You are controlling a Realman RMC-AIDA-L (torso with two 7-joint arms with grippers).
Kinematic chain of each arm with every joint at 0, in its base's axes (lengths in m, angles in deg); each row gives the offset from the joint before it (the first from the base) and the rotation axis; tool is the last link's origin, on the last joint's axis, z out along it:
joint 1: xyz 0 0 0.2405 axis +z
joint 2: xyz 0 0 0 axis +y
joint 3: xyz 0 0 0.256 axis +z
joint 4: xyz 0 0 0 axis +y
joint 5: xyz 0 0 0.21 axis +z
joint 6: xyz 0 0 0 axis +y
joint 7: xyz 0 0 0.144 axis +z
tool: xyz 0 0 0
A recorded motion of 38 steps. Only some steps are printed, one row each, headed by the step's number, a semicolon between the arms.
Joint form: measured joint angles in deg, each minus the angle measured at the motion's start. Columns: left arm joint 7, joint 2, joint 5, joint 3, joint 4, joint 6, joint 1; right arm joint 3, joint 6, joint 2, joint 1, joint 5, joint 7, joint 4.
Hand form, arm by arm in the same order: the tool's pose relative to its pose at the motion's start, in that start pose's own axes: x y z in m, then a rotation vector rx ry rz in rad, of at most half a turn. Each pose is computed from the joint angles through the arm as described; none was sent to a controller.
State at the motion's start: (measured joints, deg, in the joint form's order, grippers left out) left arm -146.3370 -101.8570 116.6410 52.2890 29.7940 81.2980 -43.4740; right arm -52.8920 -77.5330 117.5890 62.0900 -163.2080 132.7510 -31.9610
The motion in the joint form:
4: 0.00 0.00 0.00 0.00 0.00 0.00 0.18; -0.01 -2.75 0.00 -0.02 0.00 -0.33 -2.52
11: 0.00 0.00 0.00 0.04 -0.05 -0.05 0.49; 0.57 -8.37 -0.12 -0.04 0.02 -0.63 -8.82
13: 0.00 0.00 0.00 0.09 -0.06 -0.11 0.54; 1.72 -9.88 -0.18 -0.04 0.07 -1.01 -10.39
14: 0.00 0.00 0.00 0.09 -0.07 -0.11 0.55; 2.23 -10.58 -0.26 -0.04 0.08 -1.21 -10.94
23: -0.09 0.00 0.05 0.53 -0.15 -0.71 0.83; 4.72 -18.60 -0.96 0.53 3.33 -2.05 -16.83
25: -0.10 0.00 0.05 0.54 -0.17 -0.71 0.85; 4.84 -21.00 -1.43 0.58 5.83 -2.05 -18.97
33: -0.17 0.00 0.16 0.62 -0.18 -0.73 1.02; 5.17 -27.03 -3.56 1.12 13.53 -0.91 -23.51
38: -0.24 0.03 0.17 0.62 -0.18 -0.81 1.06; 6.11 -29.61 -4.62 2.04 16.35 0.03 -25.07
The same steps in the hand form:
4: -0.0009 -0.0011 -0.0004 0.0011 0.0001 -0.0030; -0.0027 0.0014 -0.0086 -0.0060 0.0024 -0.0180
11: -0.0027 -0.0032 -0.0009 0.0035 0.0000 -0.0086; -0.0101 0.0024 -0.0316 -0.0054 -0.0123 -0.0468
13: -0.0030 -0.0037 -0.0009 0.0048 0.0001 -0.0092; -0.0114 0.0022 -0.0382 -0.0124 -0.0263 -0.0474
14: -0.0031 -0.0038 -0.0009 0.0048 0.0000 -0.0096; -0.0114 0.0019 -0.0410 -0.0165 -0.0304 -0.0472
23: -0.0044 -0.0067 -0.0006 0.0162 0.0013 -0.0141; -0.0187 0.0105 -0.0702 -0.0846 -0.0776 -0.0738
25: -0.0046 -0.0069 -0.0006 0.0163 0.0011 -0.0148; -0.0226 0.0145 -0.0814 -0.1101 -0.1069 -0.0899
33: -0.0058 -0.0083 -0.0008 0.0197 -0.0009 -0.0182; -0.0323 0.0242 -0.1145 -0.1827 -0.1873 -0.1285
38: -0.0058 -0.0087 -0.0011 0.0212 0.0005 -0.0199; -0.0377 0.0285 -0.1314 -0.2113 -0.2224 -0.1427

